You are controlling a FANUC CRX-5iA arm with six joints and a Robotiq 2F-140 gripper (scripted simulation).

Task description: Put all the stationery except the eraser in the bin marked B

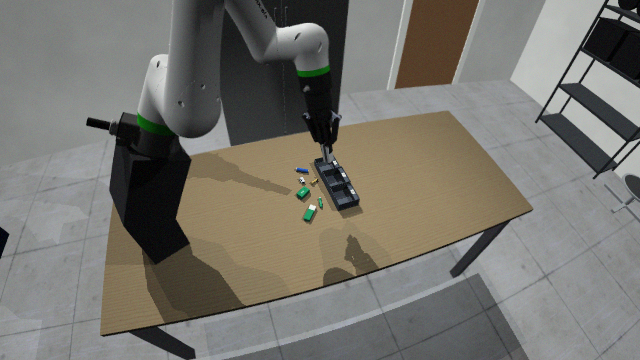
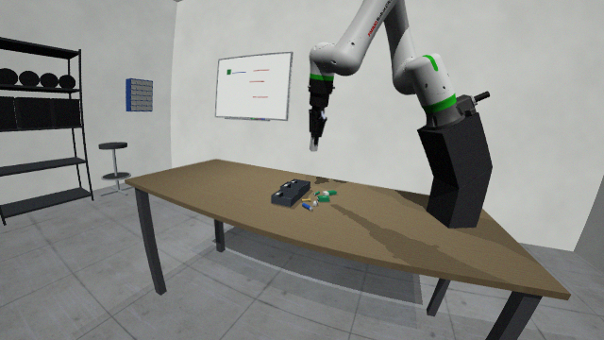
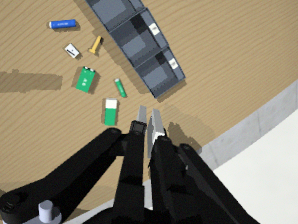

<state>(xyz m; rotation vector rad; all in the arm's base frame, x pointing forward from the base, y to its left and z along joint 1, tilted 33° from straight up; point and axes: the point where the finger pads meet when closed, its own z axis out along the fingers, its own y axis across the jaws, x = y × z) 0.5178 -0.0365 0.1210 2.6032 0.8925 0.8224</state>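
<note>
The bin row is 21 cm below my hand, 6 cm ahead of it and 5 cm to the left of it. Round my hand: green stick (23 cm below, 3 cm to the right, 2 cm behind); yellow piece (23 cm below, 7 cm to the left, 2 cm behind); green block (22 cm below, 6 cm behind, 3 cm to the left).
</note>
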